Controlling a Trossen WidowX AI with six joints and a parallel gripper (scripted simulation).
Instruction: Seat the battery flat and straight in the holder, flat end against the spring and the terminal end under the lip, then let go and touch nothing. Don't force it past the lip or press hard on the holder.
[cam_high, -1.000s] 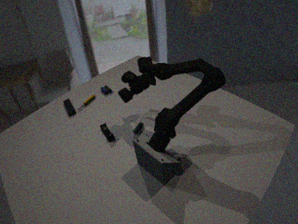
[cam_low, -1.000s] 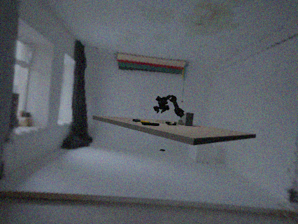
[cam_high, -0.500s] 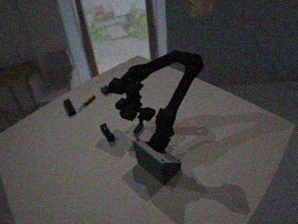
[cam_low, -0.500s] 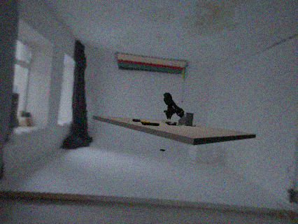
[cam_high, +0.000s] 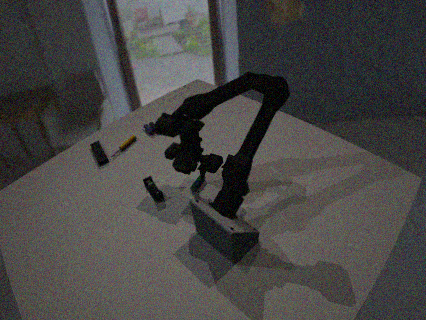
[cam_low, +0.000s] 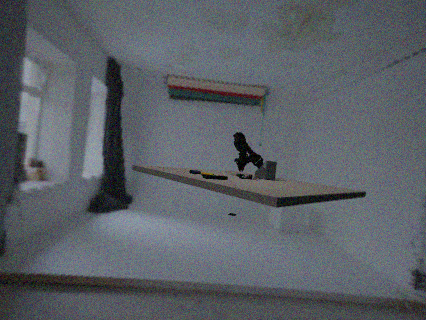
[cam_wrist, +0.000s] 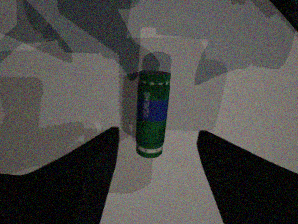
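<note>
Right now my gripper tip is 30 mm above the battery.
</note>
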